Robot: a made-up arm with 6 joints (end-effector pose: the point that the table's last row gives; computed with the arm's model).
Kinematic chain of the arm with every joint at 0, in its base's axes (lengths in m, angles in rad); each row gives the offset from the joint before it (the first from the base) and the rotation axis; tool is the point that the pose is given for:
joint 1: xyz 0 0 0.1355 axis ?
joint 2: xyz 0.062 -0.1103 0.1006 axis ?
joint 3: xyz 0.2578 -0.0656 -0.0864 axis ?
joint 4: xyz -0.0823 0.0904 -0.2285 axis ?
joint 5: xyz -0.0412 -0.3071 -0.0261 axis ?
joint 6: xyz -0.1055 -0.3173 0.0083 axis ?
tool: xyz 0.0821 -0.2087 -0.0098
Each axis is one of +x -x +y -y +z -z.
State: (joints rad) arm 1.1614 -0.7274 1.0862 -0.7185 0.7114 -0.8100
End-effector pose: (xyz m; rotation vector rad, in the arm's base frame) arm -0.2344 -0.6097 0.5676 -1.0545 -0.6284 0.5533
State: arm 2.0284 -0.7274 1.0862 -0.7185 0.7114 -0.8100
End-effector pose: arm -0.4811 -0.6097 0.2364 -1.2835 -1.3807 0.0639
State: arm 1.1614 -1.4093 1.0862 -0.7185 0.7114 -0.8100
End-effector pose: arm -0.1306 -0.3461 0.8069 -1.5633 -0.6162 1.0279
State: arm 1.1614 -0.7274 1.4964 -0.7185 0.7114 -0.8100
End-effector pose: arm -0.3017 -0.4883 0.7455 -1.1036 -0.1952 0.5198
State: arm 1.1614 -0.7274 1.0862 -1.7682 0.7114 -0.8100
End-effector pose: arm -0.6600 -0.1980 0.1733 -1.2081 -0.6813 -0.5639
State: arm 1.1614 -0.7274 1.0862 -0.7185 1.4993 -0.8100
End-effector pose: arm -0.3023 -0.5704 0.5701 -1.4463 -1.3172 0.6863
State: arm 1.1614 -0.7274 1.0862 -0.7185 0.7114 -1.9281
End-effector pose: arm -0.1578 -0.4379 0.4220 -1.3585 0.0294 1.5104
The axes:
joint 1: -y
joint 2: -z
joint 3: +y
joint 4: +z
joint 5: -y
joint 6: -z

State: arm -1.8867 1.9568 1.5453 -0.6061 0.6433 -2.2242
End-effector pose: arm 0.4152 0.0080 0.2386 0.6607 1.7424 -0.9985
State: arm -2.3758 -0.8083 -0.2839 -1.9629 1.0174 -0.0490
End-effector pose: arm 0.0584 -0.1804 0.8498 -1.2226 1.1620 -0.1219
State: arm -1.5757 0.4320 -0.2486 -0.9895 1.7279 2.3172
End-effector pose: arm -0.6632 -0.3164 0.3015 -0.2592 -1.7514 -1.7702
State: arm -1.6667 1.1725 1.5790 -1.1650 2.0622 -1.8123
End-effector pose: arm 0.5801 -0.2201 0.0803 0.3600 2.6050 1.2853
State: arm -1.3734 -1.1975 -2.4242 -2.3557 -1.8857 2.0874
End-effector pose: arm -0.3948 0.6224 0.1410 -0.6844 -2.8684 -0.6137
